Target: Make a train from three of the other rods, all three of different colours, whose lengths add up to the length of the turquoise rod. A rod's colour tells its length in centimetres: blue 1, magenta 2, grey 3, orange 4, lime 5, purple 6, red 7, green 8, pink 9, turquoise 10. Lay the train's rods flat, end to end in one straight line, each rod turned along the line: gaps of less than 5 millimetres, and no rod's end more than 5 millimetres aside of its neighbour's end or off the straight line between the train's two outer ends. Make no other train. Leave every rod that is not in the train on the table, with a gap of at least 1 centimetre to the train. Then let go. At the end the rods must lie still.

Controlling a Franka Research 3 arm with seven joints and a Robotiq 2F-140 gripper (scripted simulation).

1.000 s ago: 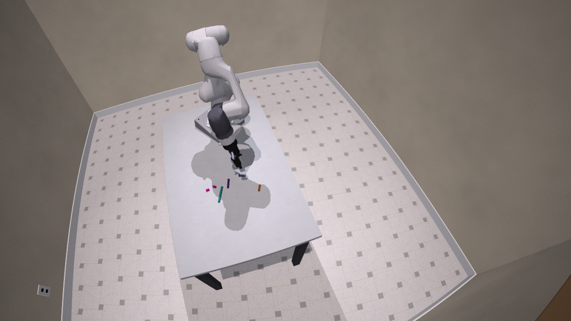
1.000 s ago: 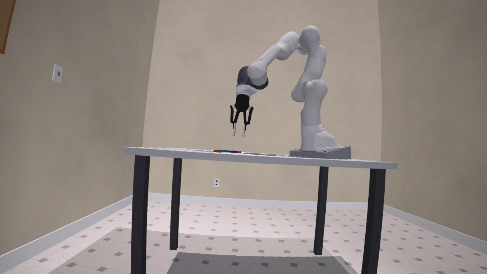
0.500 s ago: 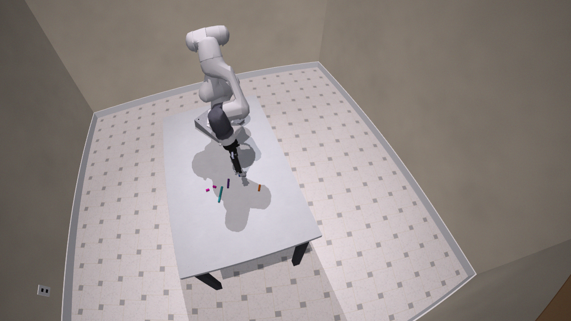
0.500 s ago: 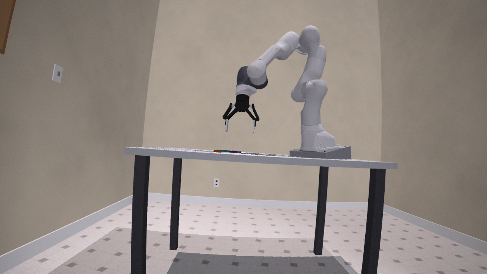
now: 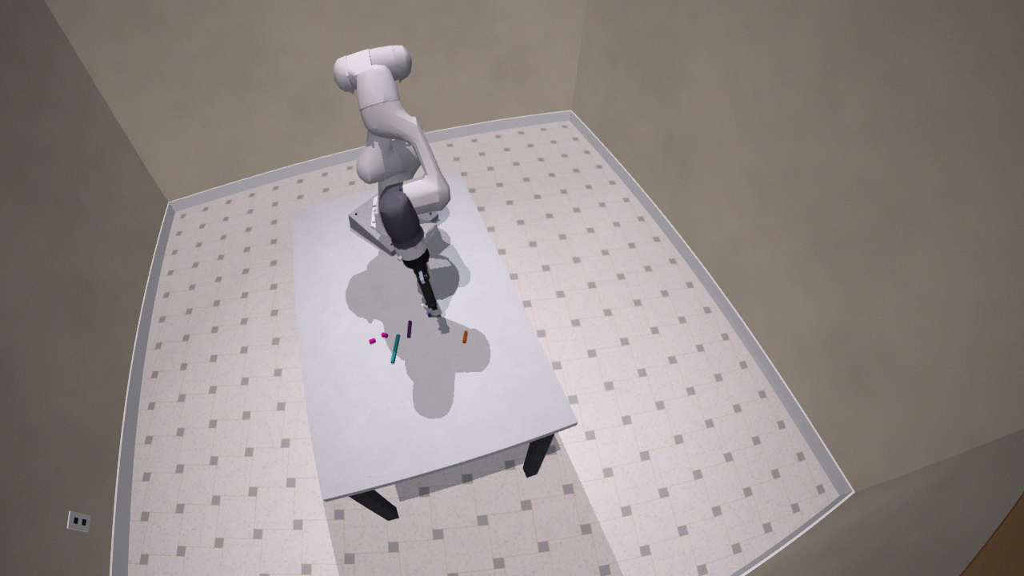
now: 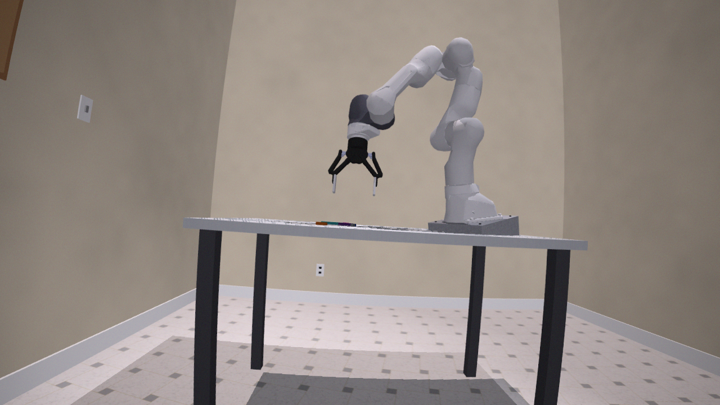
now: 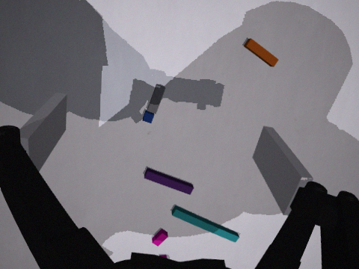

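The purple rod lies 120 mm below my hand, 90 mm to the right of it and 30 mm ahead of it. From my hand the other things lie so: orange rod (120 mm below, 100 mm ahead, 70 mm to the left); then grey rod (120 mm below); then blue rod (120 mm below, 20 mm to the right, 10 mm behind).
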